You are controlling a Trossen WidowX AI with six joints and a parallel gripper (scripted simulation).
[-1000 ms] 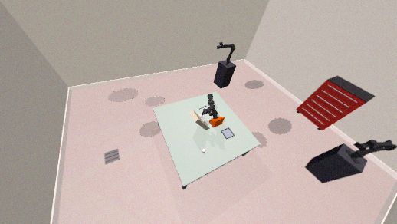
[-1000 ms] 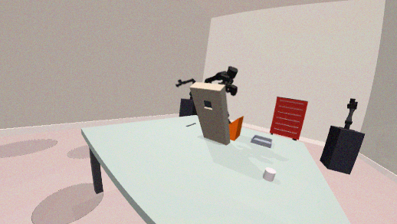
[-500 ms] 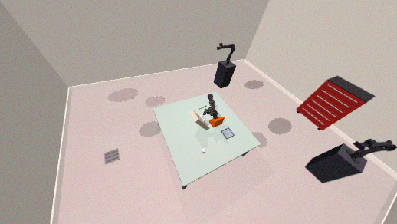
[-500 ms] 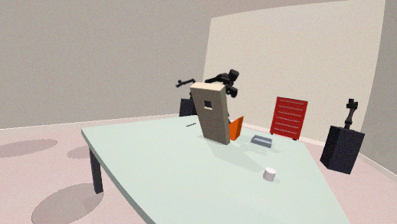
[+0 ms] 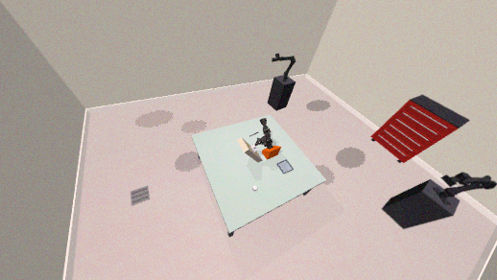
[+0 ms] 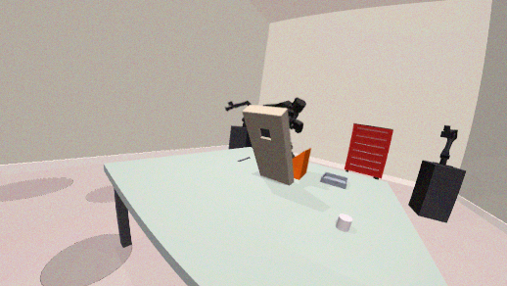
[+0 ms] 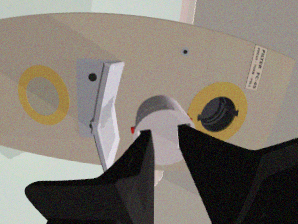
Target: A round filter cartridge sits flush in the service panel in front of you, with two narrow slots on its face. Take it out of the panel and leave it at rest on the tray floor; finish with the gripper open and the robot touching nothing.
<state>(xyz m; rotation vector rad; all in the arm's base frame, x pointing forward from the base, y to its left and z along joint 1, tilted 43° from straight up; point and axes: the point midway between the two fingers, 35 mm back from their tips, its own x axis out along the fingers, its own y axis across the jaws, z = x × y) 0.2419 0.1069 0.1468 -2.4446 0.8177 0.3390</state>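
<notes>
Now: the white cylindrical tool 1 cm below my gripper tip and 1 cm ahead of it. From my gripper tip the other things lie so: grey tray (31 cm to the left, 30 cm behind, 25 cm below).
</notes>
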